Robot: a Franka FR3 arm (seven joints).
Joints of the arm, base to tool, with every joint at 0 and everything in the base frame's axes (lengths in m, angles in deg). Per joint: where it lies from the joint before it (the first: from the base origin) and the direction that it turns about. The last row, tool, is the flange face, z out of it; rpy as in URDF.
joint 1: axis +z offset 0 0 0.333
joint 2: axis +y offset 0 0 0
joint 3: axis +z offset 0 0 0.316
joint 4: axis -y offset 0.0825 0 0
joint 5: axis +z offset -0.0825 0 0.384
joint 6: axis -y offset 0 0 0
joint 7: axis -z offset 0.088 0 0
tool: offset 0 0 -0.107 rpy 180 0 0
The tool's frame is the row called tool.
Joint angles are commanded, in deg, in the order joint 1, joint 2, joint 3, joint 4, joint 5, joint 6, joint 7. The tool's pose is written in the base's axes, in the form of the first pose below.
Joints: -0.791, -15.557, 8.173, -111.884, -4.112, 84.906, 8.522
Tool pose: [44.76 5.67 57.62 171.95 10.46 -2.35]
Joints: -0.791, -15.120, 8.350, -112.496, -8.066, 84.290, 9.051
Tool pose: [44.82 4.99 56.83 167.63 11.35 -3.13]
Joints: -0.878, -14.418, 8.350, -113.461, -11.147, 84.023, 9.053
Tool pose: [44.98 4.25 55.62 164.29 12.71 -3.56]
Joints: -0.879, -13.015, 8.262, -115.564, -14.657, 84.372, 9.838
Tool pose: [45.28 3.41 53.09 160.22 14.95 -4.66]
